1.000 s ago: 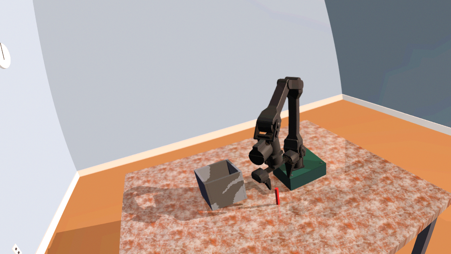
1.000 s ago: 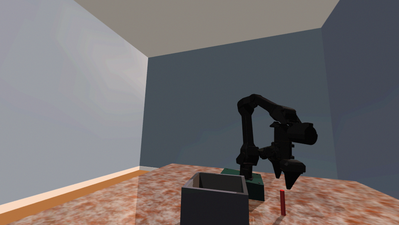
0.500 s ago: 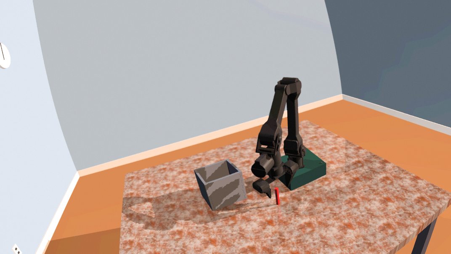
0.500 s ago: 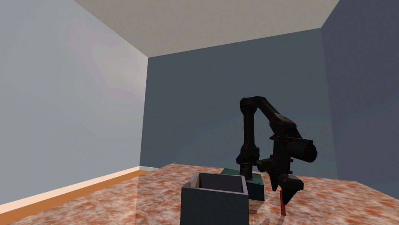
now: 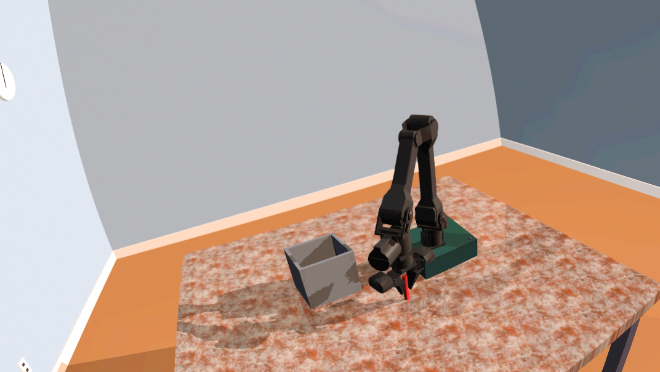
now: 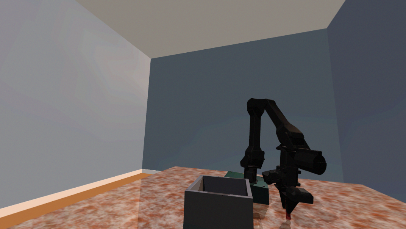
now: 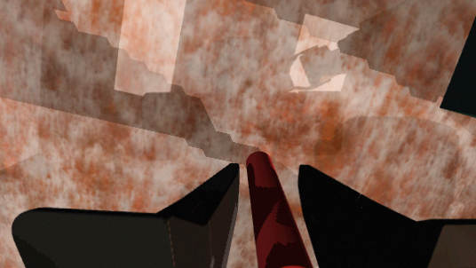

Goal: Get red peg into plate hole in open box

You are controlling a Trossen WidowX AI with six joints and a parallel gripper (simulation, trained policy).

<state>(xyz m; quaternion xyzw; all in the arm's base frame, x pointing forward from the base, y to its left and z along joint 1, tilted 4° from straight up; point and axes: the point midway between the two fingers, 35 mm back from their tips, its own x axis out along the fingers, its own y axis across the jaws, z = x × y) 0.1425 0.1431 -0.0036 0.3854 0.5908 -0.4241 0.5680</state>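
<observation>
My gripper tip is now 200 mm short of the plate, 170 mm to the left of it and 20 mm below it. Round my gripper tip: red peg (20 mm above).
</observation>
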